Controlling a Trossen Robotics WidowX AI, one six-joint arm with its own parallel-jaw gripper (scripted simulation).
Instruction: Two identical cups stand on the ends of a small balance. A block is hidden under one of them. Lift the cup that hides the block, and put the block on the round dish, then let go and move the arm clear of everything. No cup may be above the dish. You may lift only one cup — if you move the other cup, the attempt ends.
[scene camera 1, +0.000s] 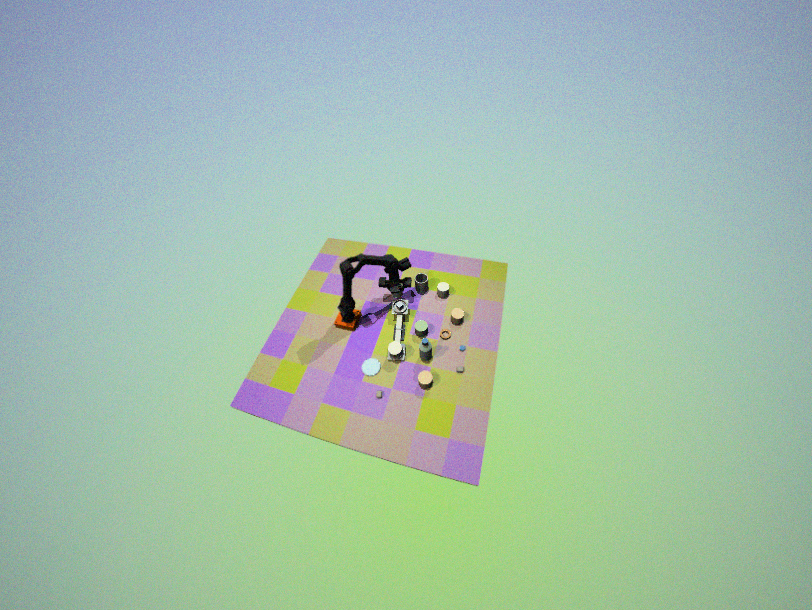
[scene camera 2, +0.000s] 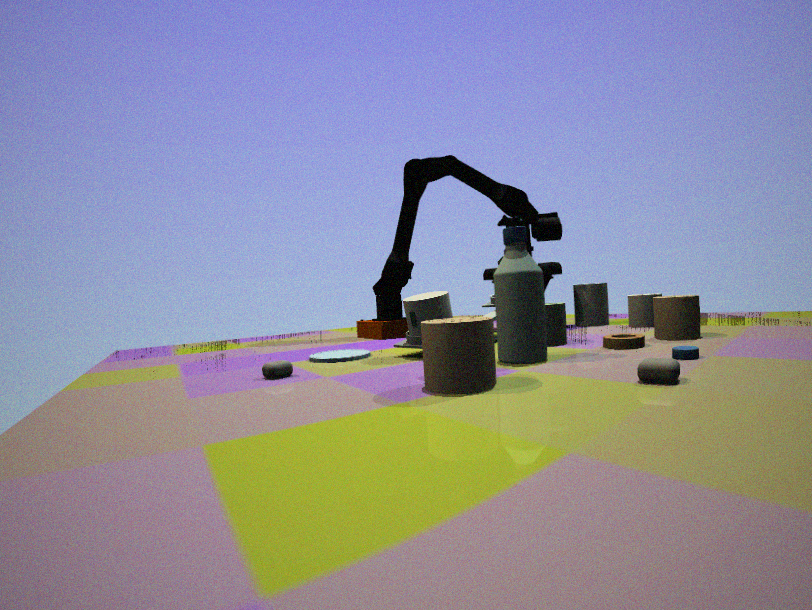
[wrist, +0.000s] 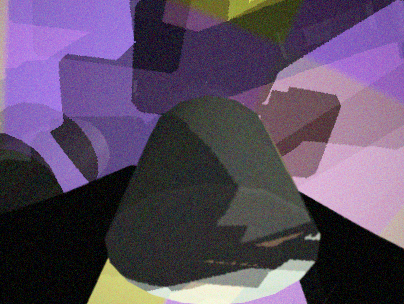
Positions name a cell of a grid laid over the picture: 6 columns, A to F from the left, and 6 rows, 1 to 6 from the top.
Labels:
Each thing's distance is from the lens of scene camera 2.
brown cup (scene camera 2: D4): 34 cm
brown cup (scene camera 2: F4): 65 cm

